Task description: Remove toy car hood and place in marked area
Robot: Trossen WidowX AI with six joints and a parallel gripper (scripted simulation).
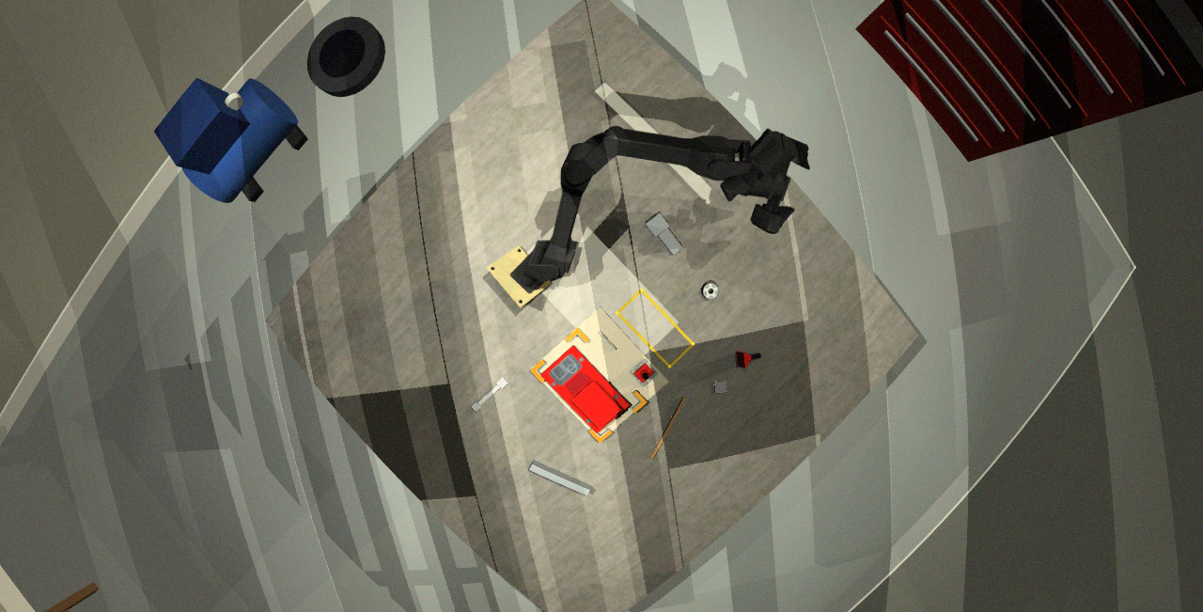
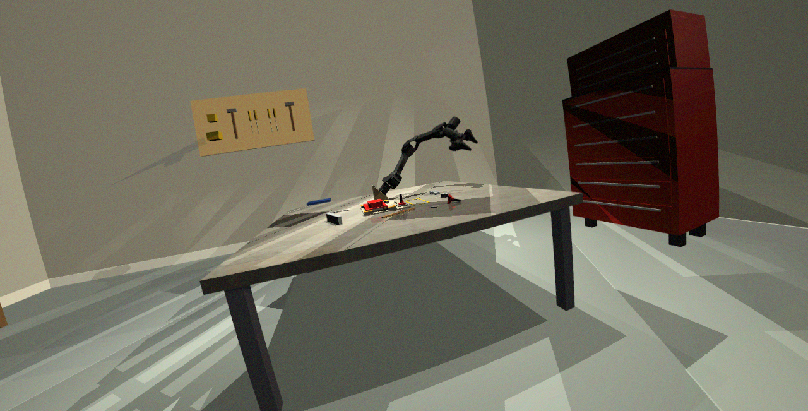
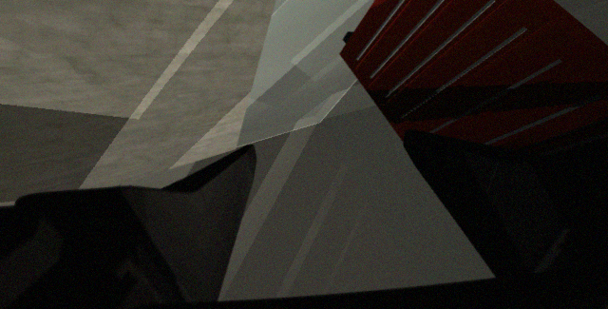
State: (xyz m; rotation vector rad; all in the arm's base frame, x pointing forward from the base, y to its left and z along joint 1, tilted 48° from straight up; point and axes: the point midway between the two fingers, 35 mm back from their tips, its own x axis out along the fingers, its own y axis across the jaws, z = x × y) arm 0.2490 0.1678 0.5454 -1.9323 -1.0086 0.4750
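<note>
Now: the hood 64 cm to the right of my gripper tip, 21 cm below it and 4 cm ahead of it. Round my gripper tip: wheel (26 cm to the right, 24 cm below, 5 cm ahead).
</note>
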